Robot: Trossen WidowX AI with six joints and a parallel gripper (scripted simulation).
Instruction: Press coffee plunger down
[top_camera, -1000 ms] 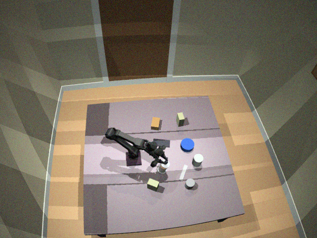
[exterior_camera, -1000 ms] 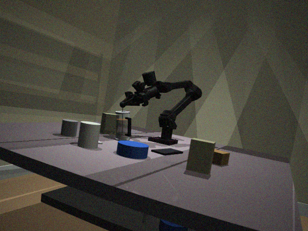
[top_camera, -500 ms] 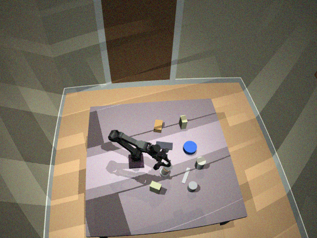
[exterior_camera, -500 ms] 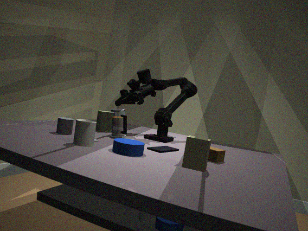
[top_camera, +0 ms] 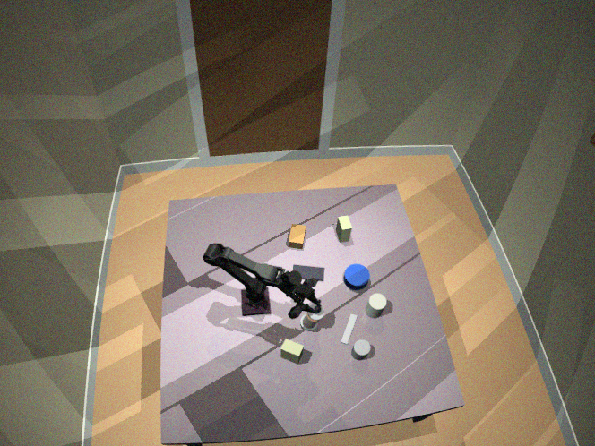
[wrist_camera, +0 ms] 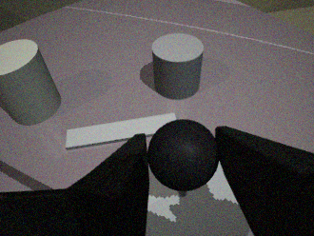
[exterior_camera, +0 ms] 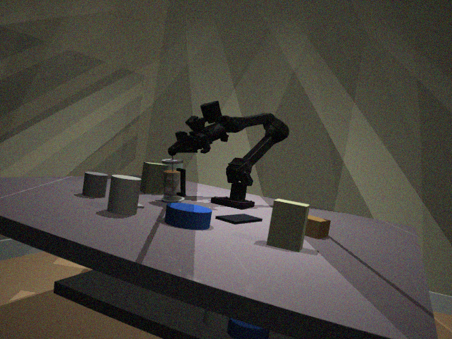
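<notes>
Now: gripper tip 10 mm past the coffee press, 20 mm to the right of it and 80 mm above it. Also, from my gripper tip: orange block 90 mm behind, 480 mm to the left, 150 mm below; grey cylinder 190 mm ahead, 130 mm to the right, 140 mm below.
</notes>
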